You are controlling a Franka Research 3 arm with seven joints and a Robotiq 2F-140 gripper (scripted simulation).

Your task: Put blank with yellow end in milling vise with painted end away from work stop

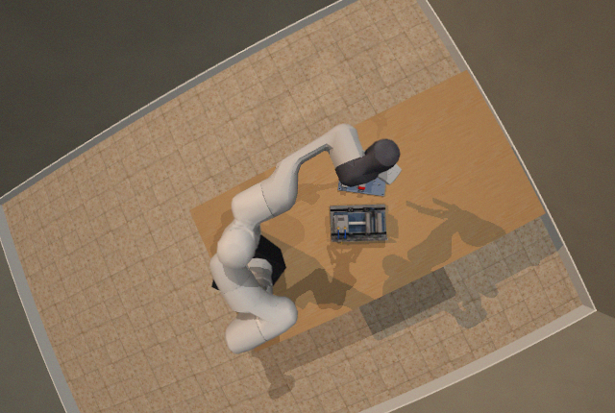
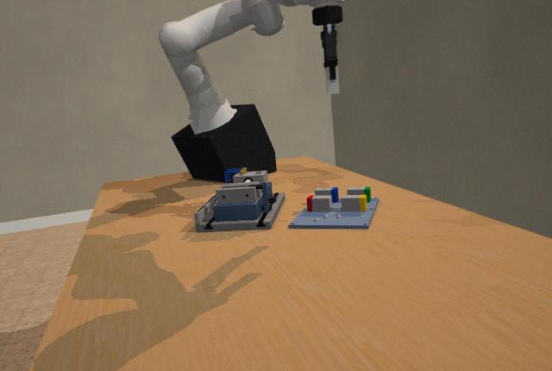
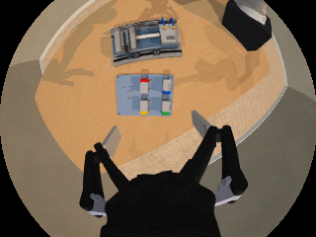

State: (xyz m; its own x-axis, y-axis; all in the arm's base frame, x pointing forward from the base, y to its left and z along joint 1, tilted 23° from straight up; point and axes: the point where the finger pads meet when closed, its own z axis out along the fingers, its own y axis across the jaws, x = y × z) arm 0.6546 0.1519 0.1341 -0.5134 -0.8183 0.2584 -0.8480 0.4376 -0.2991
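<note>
The yellow-ended blank is 290 mm below my hand and 60 mm ahead of it. The rest, counted from my hand: red-ended blank: 290 mm below, 60 mm to the right; then blue-ended blank: 290 mm below, 70 mm behind; then green-ended blank: 290 mm below, 70 mm to the left, 10 mm behind.
</note>
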